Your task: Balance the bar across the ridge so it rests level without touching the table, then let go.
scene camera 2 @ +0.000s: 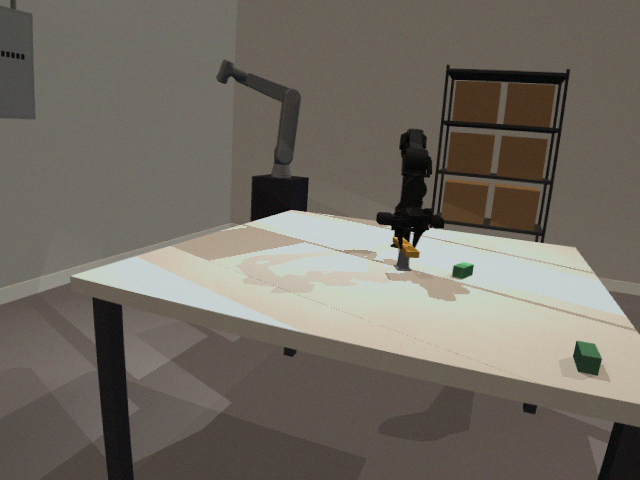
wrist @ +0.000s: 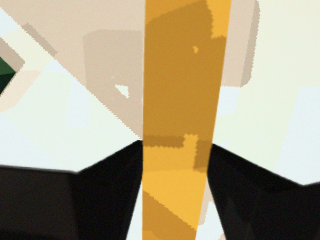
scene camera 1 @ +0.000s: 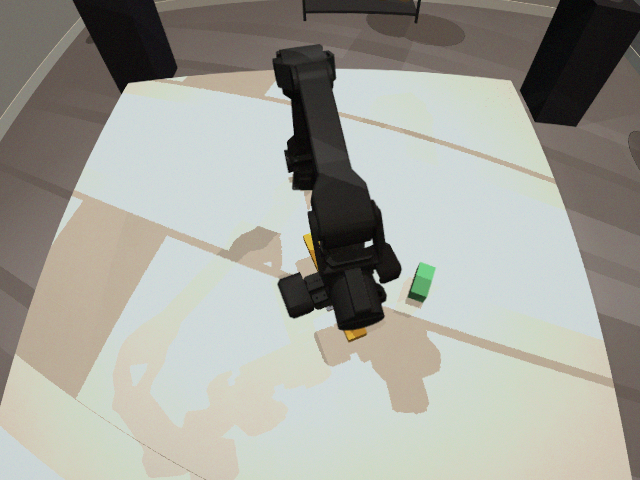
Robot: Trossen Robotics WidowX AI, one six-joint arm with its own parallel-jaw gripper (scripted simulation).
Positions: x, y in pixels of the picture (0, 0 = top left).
The gripper shows in scene camera 2, in the wrist view (175, 150) and in scene camera 1. A dark green cube shows in scene camera 2 (586, 356); in the wrist view it is out of frame, in scene camera 1 it is out of frame. One and the same spot on the gripper: (scene camera 1: 320, 300) is (scene camera 2: 397, 220).
